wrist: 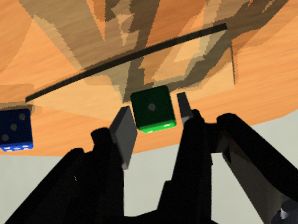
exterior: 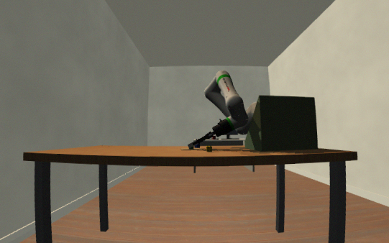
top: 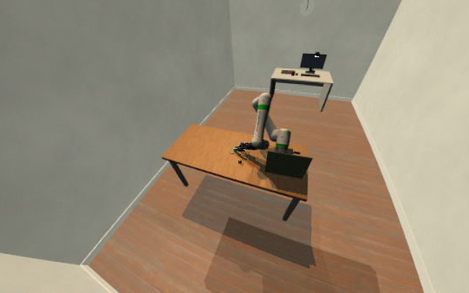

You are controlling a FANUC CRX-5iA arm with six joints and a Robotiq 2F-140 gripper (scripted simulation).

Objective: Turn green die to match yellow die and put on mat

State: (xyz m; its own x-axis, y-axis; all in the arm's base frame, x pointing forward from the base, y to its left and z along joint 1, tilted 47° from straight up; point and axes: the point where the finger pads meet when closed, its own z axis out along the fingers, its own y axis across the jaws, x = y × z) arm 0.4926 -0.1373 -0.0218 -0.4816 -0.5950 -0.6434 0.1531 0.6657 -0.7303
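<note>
Right now my hand is 1 cm short of the green die and 1 cm above it. Round my hand: blue die 4 cm behind, 11 cm to the right, 2 cm below; yellow die 8 cm behind, 17 cm to the left, 2 cm below; pale mat 1 cm ahead, 3 cm below.
</note>
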